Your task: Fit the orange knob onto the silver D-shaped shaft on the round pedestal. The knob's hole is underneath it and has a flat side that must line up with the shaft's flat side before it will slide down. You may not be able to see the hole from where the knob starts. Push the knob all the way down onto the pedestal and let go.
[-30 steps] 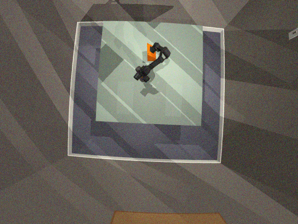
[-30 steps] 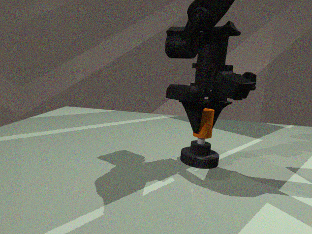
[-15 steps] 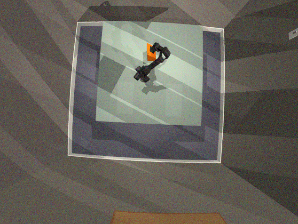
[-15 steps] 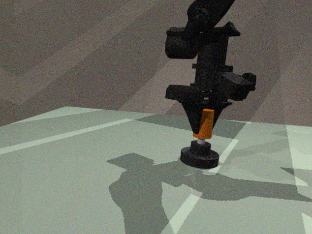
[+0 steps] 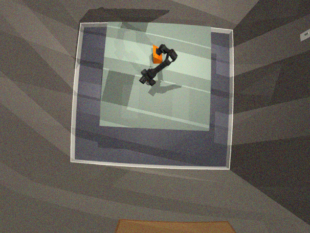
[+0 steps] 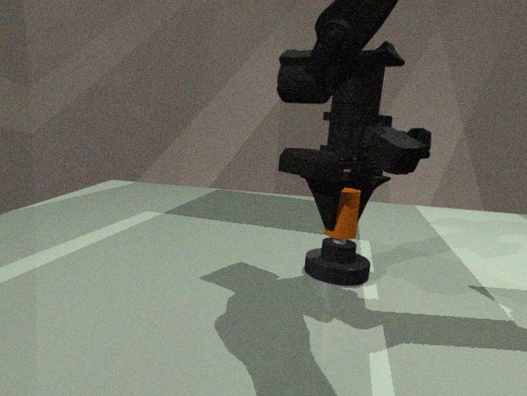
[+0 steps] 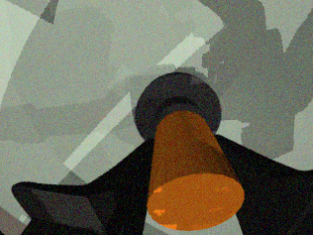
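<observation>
My gripper tip is now 30 mm above the round pedestal. Round my gripper tip: orange knob 30 mm above.
</observation>
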